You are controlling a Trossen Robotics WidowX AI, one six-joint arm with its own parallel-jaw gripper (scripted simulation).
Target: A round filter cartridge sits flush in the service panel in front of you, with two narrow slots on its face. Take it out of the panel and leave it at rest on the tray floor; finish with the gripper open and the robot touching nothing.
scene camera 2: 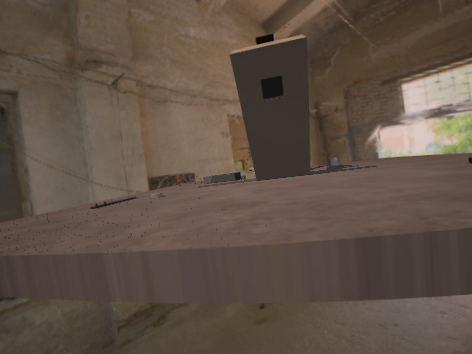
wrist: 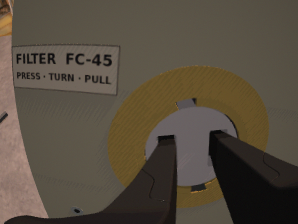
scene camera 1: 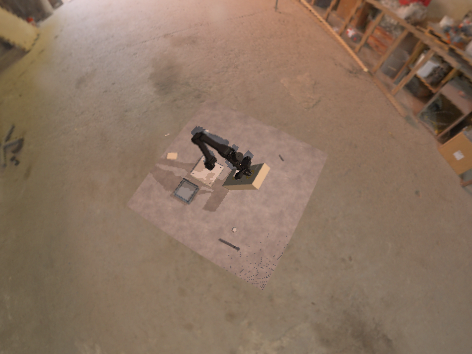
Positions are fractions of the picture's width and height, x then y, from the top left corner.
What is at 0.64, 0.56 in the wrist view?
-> A round grey filter cartridge.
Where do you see a panel block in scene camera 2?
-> At 0.58, 0.23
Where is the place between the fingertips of my gripper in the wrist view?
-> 0.64, 0.62
